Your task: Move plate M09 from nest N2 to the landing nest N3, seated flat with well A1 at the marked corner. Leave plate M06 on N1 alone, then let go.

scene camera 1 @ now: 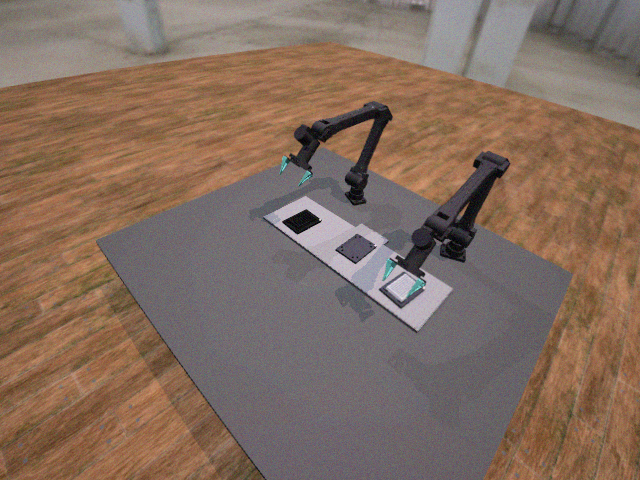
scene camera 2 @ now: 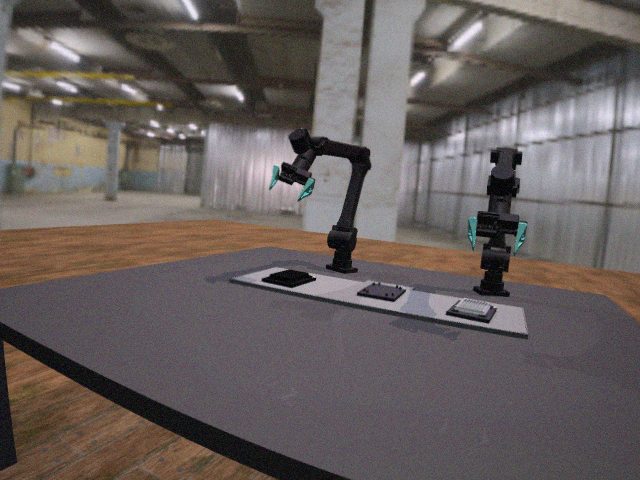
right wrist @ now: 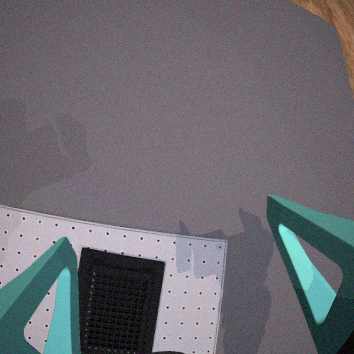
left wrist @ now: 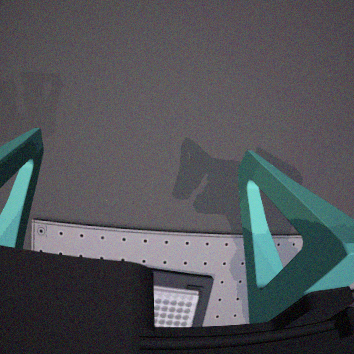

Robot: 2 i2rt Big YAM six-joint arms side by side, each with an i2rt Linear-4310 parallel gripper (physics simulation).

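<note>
A white, many-welled plate (scene camera 1: 401, 285) (scene camera 2: 471, 307) (left wrist: 175, 308) lies in the dark nest at the board's right. A black plate (scene camera 1: 301, 220) (scene camera 2: 290, 276) (right wrist: 117, 310) lies in the left nest. Their labels are too small to read. The middle nest (scene camera 1: 356, 248) (scene camera 2: 381, 292) is bare, with small raised posts. My left gripper (scene camera 1: 395, 287) (scene camera 2: 493, 252) (left wrist: 142, 148) is open and empty, above the area of the white plate. My right gripper (scene camera 1: 289, 179) (scene camera 2: 284, 194) (right wrist: 168, 227) is open and empty, high over the board's left end. The marked corner is too small to make out.
The nests stand in a row on a pale board (scene camera 1: 431, 304) (scene camera 2: 510, 316) (left wrist: 150, 251) (right wrist: 195, 311) with small holes. The board lies on a grey table top (scene camera 1: 310, 361) (scene camera 2: 310, 382). Both arm bases stand behind the board.
</note>
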